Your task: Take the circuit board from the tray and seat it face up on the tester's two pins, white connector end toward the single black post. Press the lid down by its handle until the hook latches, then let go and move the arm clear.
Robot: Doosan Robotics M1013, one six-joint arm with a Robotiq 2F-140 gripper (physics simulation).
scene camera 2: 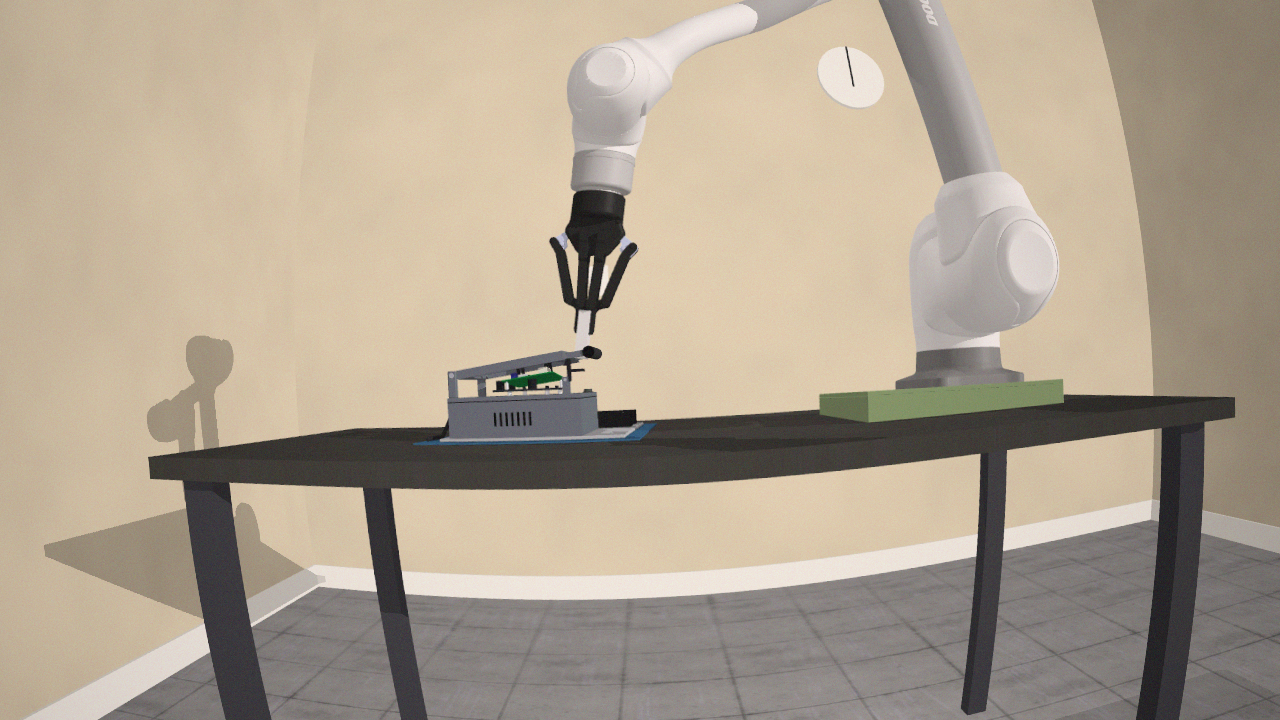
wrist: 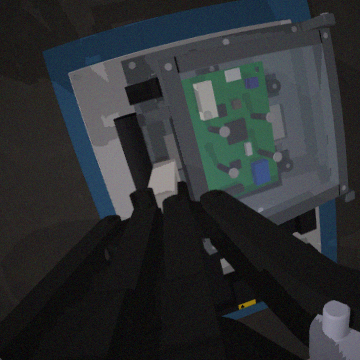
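Note:
The green circuit board (scene camera 2: 537,379) (wrist: 215,145) lies face up inside the grey tester (scene camera 2: 554,417), under the clear lid (scene camera 2: 510,365) (wrist: 250,50). It looks slightly tilted in the scene view. Its white connector (wrist: 205,100) is at the upper left in the wrist view. The lid slopes up toward its black handle (scene camera 2: 591,351) (wrist: 133,145) and is not flat on the tester. My gripper (scene camera 2: 584,329) (wrist: 168,177) is shut and empty, pointing down, with its pale fingertips right at the handle; whether they touch is unclear. The pins, black post and hook engagement cannot be made out.
The tester stands on a white plate (wrist: 102,135) over a blue mat (scene camera 2: 646,431) (wrist: 62,75). A low black object (scene camera 2: 617,417) is beside it. The arm's base stands on a green block (scene camera 2: 948,402) at the right of the dark table (scene camera 2: 742,447).

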